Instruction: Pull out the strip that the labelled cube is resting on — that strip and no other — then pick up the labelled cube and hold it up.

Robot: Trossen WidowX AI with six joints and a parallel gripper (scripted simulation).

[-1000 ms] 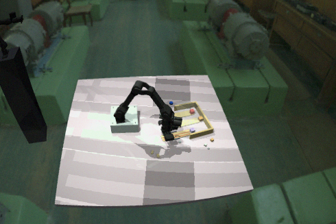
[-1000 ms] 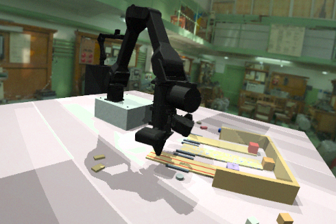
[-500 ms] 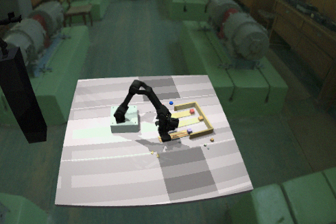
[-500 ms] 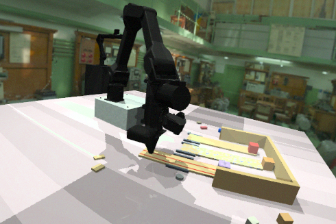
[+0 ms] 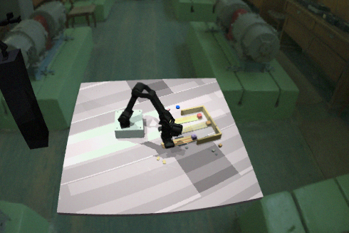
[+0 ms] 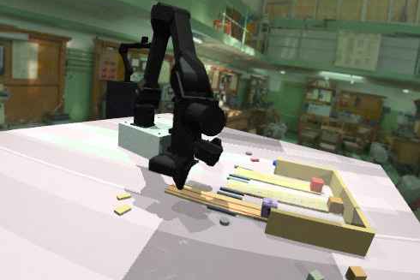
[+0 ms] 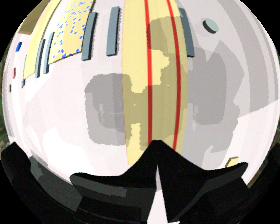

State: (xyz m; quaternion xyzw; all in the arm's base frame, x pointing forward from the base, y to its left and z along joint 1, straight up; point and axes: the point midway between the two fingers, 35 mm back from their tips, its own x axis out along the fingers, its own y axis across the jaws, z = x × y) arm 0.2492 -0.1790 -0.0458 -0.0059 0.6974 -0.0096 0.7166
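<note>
Now: gripper tip 10 cm short of the red-lined strip. Also, from my gripper tip: small disc (13 cm ahead, 6 cm to the right); then cube (21 cm ahead, 2 cm above).
</note>
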